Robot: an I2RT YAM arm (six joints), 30 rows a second.
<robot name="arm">
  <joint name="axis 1" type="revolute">
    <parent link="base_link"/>
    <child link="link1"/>
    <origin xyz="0 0 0.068"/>
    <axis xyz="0 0 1"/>
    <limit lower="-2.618" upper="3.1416"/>
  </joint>
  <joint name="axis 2" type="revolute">
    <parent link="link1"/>
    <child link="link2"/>
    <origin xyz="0.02 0.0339 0.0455" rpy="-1.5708 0 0"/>
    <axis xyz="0 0 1"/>
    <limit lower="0" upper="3.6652"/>
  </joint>
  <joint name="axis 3" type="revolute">
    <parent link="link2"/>
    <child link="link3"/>
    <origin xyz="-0.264 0 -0.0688" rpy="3.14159 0 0"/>
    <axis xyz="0 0 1"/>
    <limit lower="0" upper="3.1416"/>
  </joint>
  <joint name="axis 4" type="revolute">
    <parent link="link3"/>
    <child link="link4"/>
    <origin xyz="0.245 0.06 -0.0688"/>
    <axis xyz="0 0 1"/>
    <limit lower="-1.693" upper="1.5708"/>
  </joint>
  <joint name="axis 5" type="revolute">
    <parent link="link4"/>
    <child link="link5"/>
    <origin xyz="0.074 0.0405 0.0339" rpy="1.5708 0 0"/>
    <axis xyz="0 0 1"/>
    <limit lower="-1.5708" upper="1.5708"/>
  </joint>
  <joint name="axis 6" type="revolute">
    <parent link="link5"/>
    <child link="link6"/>
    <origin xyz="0.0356 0 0.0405" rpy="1.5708 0 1.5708"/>
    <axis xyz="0 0 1"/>
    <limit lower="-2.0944" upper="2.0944"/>
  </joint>
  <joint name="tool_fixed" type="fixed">
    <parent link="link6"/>
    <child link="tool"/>
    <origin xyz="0 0 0" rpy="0 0 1.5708"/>
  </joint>
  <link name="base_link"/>
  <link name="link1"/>
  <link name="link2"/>
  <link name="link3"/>
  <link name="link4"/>
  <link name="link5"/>
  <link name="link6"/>
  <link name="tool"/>
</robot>
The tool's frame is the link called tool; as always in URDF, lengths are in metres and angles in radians.
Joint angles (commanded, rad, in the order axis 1, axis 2, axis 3, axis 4, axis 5, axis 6), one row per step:
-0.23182 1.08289 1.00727 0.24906 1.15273 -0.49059
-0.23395 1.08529 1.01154 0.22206 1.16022 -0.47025
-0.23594 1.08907 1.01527 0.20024 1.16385 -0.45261
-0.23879 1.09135 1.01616 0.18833 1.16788 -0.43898
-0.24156 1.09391 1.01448 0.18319 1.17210 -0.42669
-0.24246 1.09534 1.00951 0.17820 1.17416 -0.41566
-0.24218 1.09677 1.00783 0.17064 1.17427 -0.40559
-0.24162 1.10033 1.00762 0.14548 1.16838 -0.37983
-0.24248 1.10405 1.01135 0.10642 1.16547 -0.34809
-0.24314 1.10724 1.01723 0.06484 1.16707 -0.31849
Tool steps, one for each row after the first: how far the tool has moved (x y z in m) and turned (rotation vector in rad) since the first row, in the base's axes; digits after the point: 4 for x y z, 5 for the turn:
0.0004 -0.0007 -0.0015 0.01053 0.00419 -0.00821
0.0012 -0.0014 -0.0029 0.01909 0.00800 -0.01284
0.0015 -0.0023 -0.0042 0.02495 0.00736 -0.01902
0.0020 -0.0031 -0.0058 0.02962 0.00420 -0.02541
0.0025 -0.0035 -0.0082 0.03423 0.00434 -0.02793
0.0030 -0.0035 -0.0097 0.03833 0.00482 -0.02742
0.0044 -0.0037 -0.0128 0.04884 0.00784 -0.02034
0.0054 -0.0041 -0.0157 0.06313 0.01466 -0.01799
0.0059 -0.0044 -0.0181 0.07718 0.02325 -0.02048

